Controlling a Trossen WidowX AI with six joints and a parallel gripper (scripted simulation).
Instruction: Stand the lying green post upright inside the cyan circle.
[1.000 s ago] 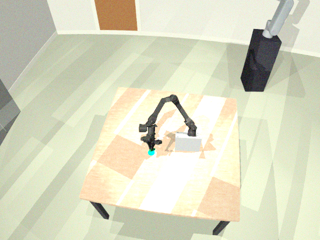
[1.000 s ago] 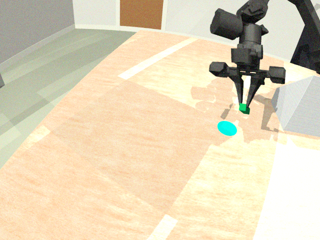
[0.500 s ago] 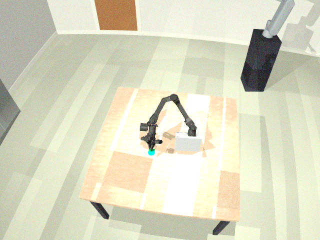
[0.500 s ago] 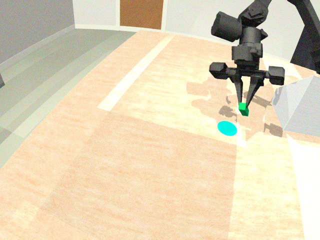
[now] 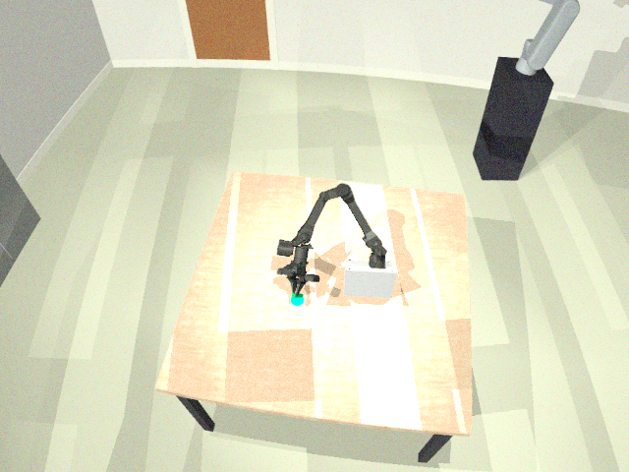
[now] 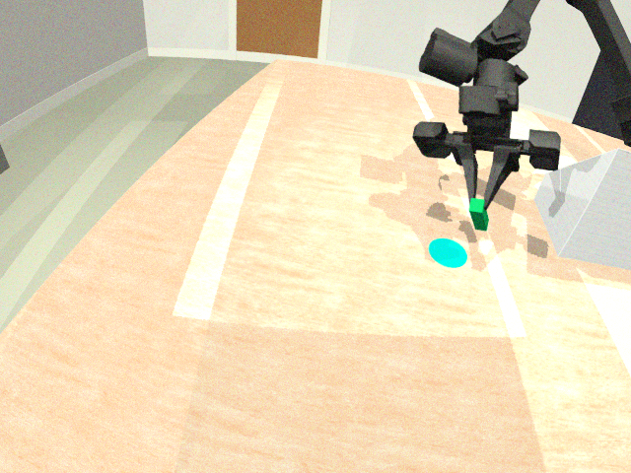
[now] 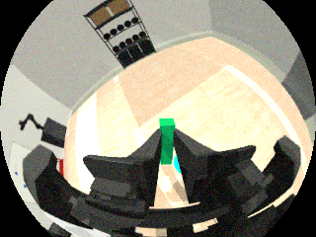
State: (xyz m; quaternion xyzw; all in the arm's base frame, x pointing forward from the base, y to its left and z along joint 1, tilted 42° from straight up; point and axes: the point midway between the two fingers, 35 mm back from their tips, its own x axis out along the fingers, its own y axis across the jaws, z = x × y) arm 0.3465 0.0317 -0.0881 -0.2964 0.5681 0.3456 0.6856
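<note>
The cyan circle lies 11 cm below my gripper tip and 4 cm to the right of it. The rest, counted from my gripper tip: green post (2 cm below, 1 cm to the right, 1 cm behind).
</note>
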